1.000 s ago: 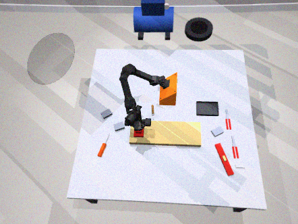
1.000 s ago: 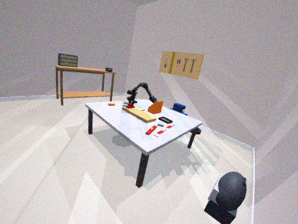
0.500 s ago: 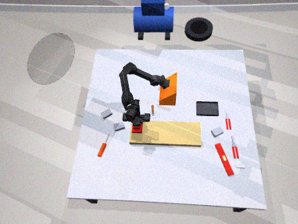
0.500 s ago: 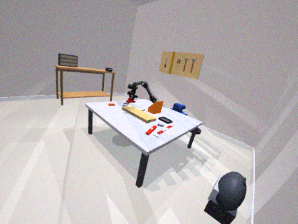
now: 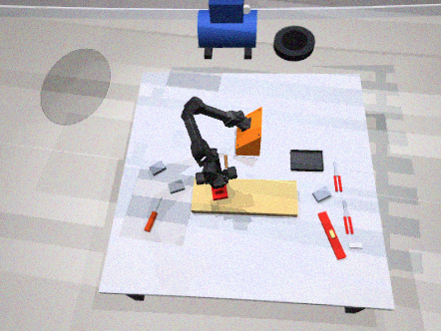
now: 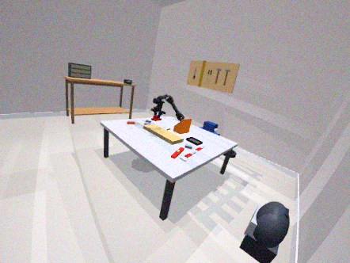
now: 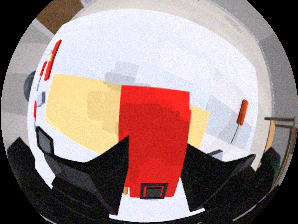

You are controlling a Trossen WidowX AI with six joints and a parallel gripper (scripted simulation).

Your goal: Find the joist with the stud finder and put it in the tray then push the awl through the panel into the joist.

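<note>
The red stud finder lies 20 mm behind my gripper tip, 10 mm to the right of it and 20 mm above it. Also, from my gripper tip: red level 140 mm ahead, 540 mm to the left, 150 mm below; then black tray 250 mm behind, 430 mm to the left, 160 mm below; then awl 190 mm behind, 20 mm to the left, 160 mm below.
</note>
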